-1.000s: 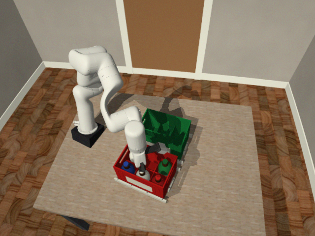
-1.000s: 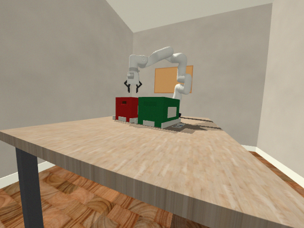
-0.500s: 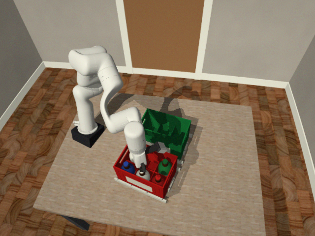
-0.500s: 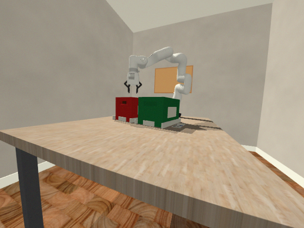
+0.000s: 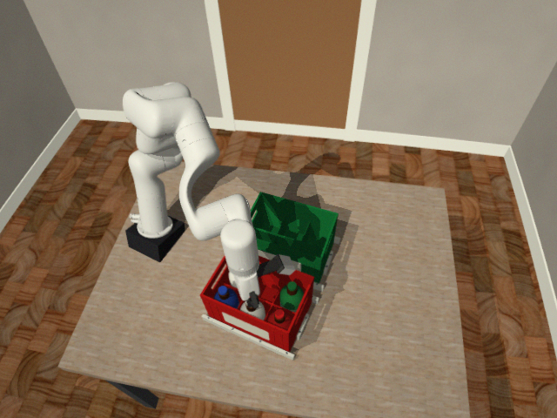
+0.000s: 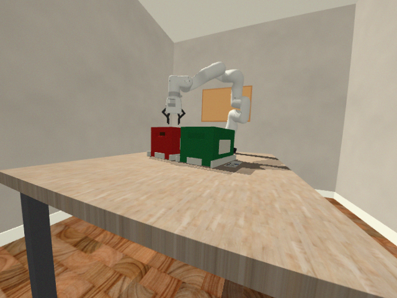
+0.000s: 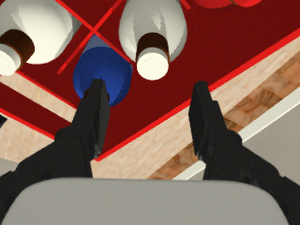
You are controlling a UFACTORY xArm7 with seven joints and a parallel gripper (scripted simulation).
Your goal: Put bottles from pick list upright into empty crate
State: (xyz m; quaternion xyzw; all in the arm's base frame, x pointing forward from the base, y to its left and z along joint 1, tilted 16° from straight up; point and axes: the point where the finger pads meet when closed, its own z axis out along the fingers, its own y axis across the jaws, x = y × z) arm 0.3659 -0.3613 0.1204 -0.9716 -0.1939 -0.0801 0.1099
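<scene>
My gripper is now 20 mm short of the red crate, 40 mm to the right of it and 140 mm above it. From my hand the other things lie so: red-labelled bottle 80 mm ahead, 30 mm to the right, 130 mm below; then green-labelled bottle 110 mm ahead, 50 mm to the left, 130 mm below; then blue-labelled bottle 80 mm behind, 30 mm to the left, 130 mm below.
</scene>
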